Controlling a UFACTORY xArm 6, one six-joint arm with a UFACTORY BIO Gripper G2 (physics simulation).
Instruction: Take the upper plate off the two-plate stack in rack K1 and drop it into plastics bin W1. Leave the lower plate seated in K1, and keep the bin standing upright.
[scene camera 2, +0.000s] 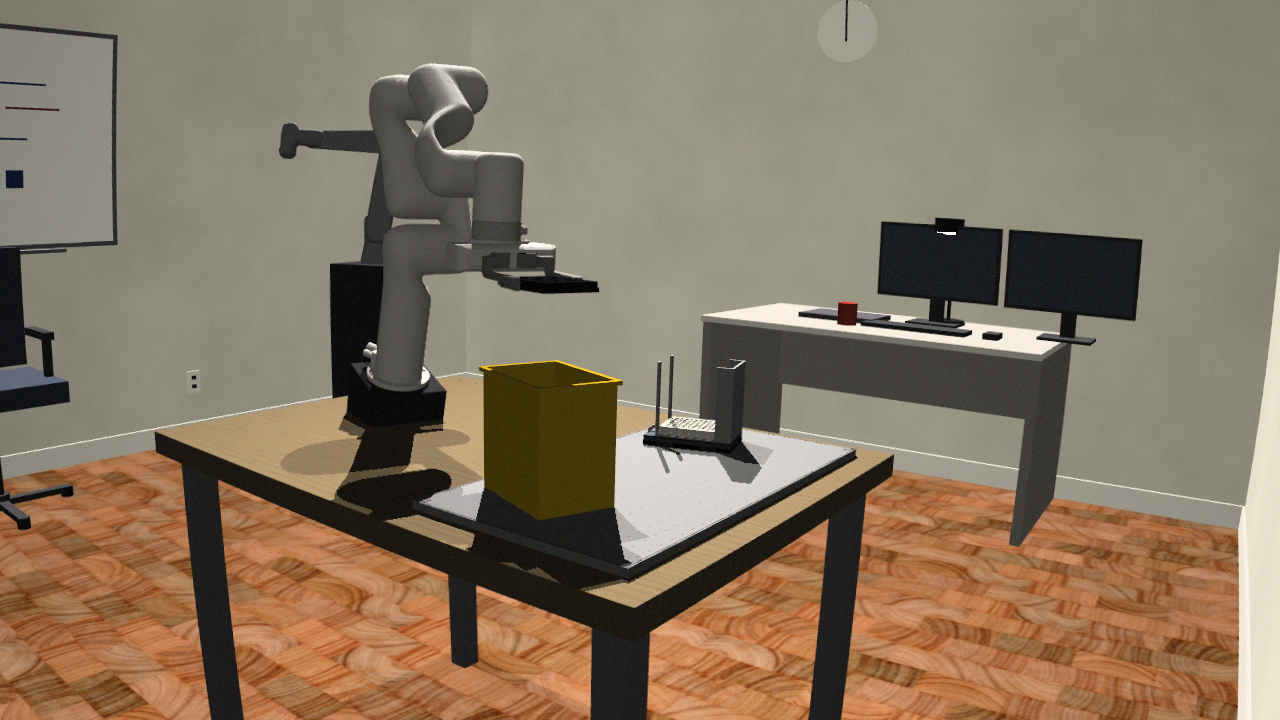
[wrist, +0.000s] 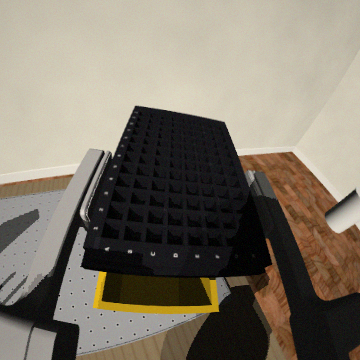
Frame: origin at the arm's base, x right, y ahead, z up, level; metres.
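Seen in the pictures: end effector, tool point: (wrist: 181, 196); arm's base, origin of the base link: (scene camera 2: 397, 376).
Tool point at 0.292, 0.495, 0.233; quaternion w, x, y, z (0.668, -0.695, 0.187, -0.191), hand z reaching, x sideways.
Pixels of each thing's top centre, then the offset from my tool point to it, as dx, dy, dz. Level surfaces: height alone.
- black upper plate, middle of its top: (wrist: 183, 157) (scene camera 2: 548, 278) +0.013, +0.020, +0.007
- yellow bin W1, middle of its top: (wrist: 161, 232) (scene camera 2: 548, 373) +0.019, +0.026, -0.124
- white lower plate, middle of its top: (scene camera 2: 699, 424) -0.380, +0.108, -0.270
- rack K1, middle of its top: (scene camera 2: 696, 361) -0.379, +0.098, -0.157
- light perforated board, its level: dz -0.304
- wooden table, its level: dz -0.317
The black upper plate (scene camera 2: 559, 285) (wrist: 172, 200) is held roughly level in the air, its rows of wells facing up. My gripper (scene camera 2: 547, 276) (wrist: 178, 185) is shut on it, one finger along each long side. The yellow bin W1 (scene camera 2: 550, 447) (wrist: 155, 308) stands upright, and the plate is higher than its rim. In the wrist view part of the bin's opening shows below the plate's near edge; the plate hides the rest. The white lower plate (scene camera 2: 687, 425) sits in rack K1 (scene camera 2: 732, 407), which has a dark base, a tall grey side and thin upright rods.
The bin and rack stand on a light perforated board (scene camera 2: 716, 483) (wrist: 125, 330) on the wooden table (scene camera 2: 268, 447). The rack's side and rods rise to the right of the bin in the scene view. A desk (scene camera 2: 1011, 340) with two monitors stands by the back wall.
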